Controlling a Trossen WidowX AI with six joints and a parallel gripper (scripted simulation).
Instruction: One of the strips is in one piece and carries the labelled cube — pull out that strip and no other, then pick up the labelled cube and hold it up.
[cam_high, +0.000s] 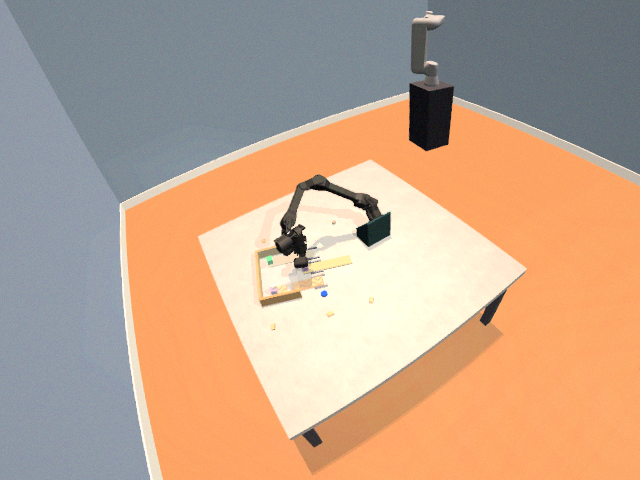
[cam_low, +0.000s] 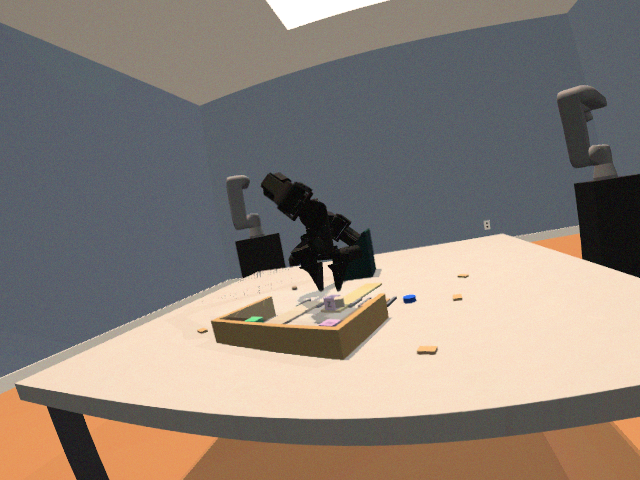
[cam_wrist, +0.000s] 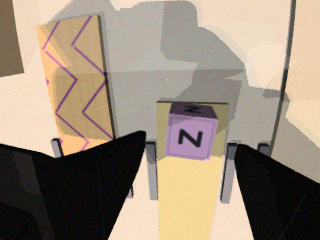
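Now: the pale yellow strip 110 mm behind my gripper tip, 50 mm below it and 20 mm to the left of it. Round my gripper tip: blue disc: 180 mm to the left, 40 mm below, 20 mm behind.
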